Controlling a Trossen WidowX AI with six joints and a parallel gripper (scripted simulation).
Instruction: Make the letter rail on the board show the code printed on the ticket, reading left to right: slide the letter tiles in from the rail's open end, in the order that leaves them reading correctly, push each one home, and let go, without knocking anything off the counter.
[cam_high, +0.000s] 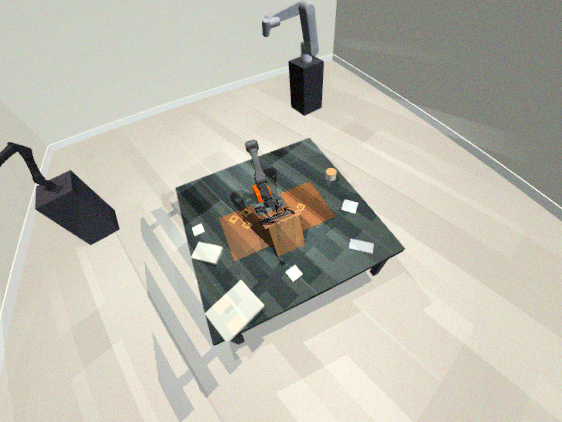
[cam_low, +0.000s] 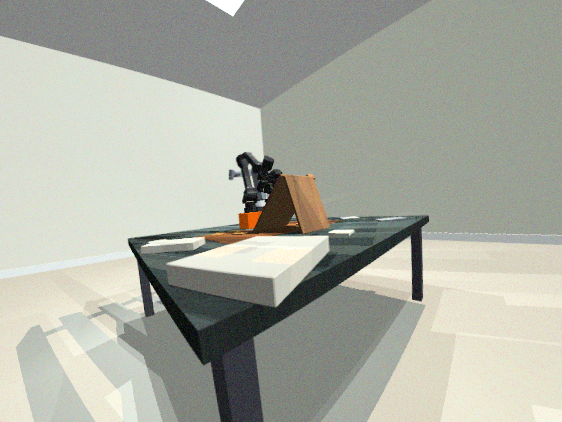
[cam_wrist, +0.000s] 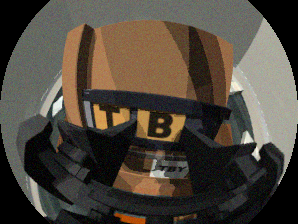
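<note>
Right now the white ticket is 70 mm behind my gripper tip, 30 mm to the right of it and 70 mm below it. The rest, counted from my gripper tip: yellow letter tile: 60 mm behind, 250 mm to the left, 160 mm below; flat white slab: 140 mm behind, 480 mm to the right, 160 mm below; mat: 130 mm behind, 60 mm to the left, 170 mm below.
</note>
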